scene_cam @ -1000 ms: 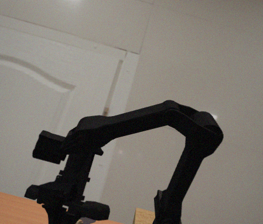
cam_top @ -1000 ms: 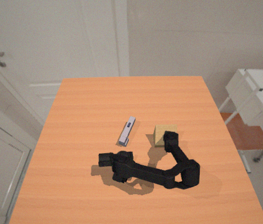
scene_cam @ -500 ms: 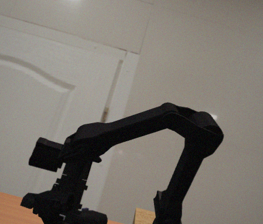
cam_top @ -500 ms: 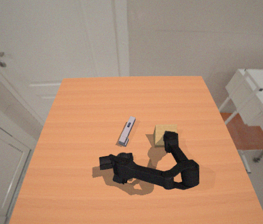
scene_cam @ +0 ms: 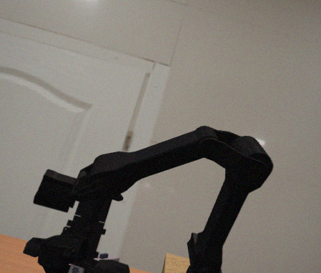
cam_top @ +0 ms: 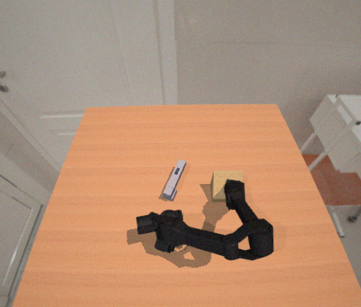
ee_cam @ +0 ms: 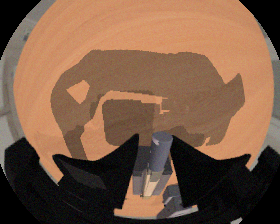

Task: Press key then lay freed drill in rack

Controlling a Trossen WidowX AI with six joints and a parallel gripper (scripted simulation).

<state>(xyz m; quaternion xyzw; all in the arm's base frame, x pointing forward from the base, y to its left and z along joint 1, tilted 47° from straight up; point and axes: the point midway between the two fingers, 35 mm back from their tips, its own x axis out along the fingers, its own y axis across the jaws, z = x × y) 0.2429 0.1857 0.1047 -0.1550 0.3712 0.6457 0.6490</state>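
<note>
Now: the drill 40 mm to the right of my gripper tip, 30 mm above it and 10 mm behind it. Round my gripper tip: dark grey block (50 mm to the right, 20 mm behind, 10 mm above); then grey bar (230 mm to the right, 40 mm above, 10 mm ahead); then blue key (260 mm to the right, 50 mm above).
</note>
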